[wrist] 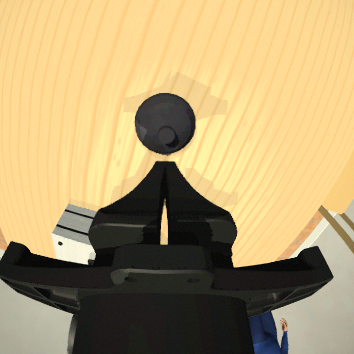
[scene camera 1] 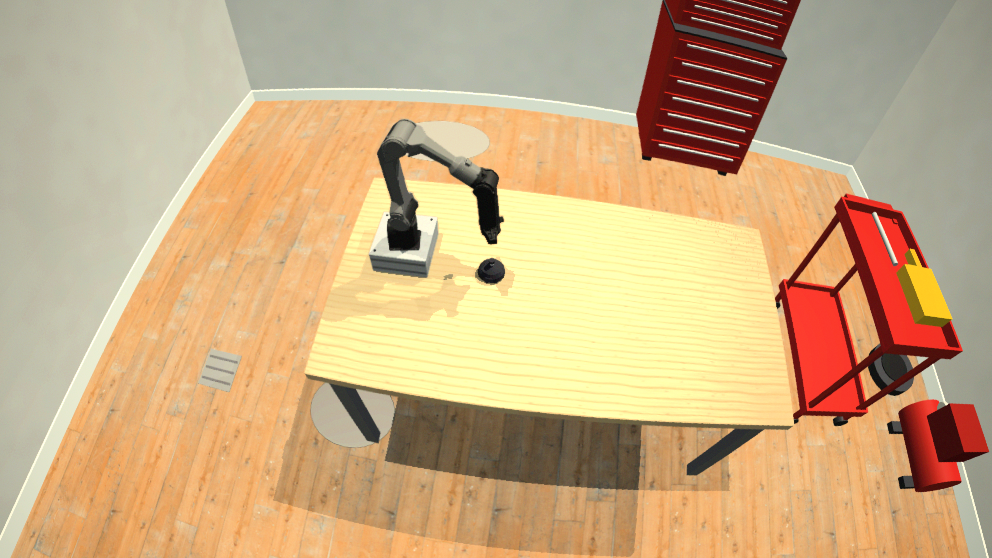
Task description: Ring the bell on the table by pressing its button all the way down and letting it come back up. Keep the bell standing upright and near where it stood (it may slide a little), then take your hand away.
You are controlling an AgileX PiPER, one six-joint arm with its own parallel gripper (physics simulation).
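Observation:
A round dark bell stands upright on the wooden table. Its small round button shows on top in the wrist view and stands up from the dome. My gripper is shut, its two fingertips together with nothing between them. In the scene view it hangs above the bell, pointing down, with a gap between the fingertips and the bell. In the wrist view the fingertips lie just below the bell's edge and do not cover the button.
The arm's light box base stands on the table to the left of the bell. A red cart stands on the floor beyond the table's right end. A red drawer cabinet stands behind. Part of a person in blue shows in the wrist view.

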